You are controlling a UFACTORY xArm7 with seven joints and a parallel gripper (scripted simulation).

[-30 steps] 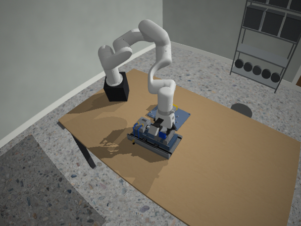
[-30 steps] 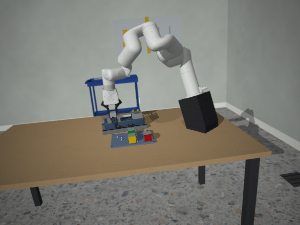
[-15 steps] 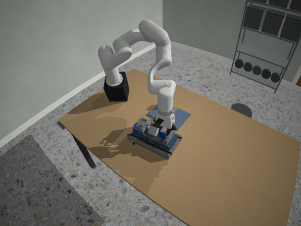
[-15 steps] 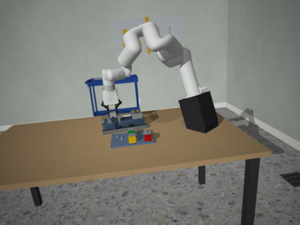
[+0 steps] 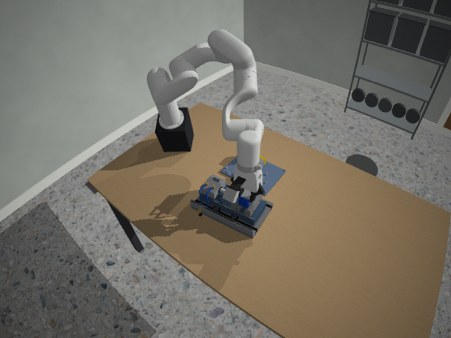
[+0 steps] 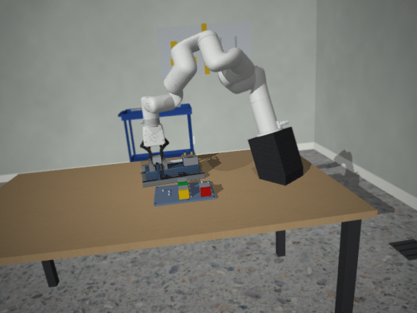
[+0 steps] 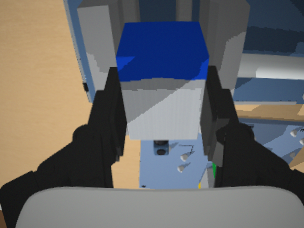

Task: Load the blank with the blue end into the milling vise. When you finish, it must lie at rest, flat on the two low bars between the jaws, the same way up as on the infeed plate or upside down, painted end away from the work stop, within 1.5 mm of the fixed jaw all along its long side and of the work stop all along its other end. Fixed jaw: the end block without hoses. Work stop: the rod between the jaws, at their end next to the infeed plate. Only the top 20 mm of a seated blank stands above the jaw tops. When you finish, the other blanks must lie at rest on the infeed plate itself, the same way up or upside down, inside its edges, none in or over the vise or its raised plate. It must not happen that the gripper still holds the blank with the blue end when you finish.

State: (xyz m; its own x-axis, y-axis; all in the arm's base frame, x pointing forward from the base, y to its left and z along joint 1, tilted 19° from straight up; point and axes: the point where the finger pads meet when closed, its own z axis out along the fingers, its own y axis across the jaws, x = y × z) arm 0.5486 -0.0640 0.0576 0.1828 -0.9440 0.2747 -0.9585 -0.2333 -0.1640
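My hand is 20 mm above the blue-ended blank. The rest, counted from my hand: black work stop rod (50 mm to the left, 30 mm below, 10 mm behind); moving jaw (50 mm below, 30 mm behind); fixed jaw (50 mm below, 30 mm ahead, 10 mm to the left).
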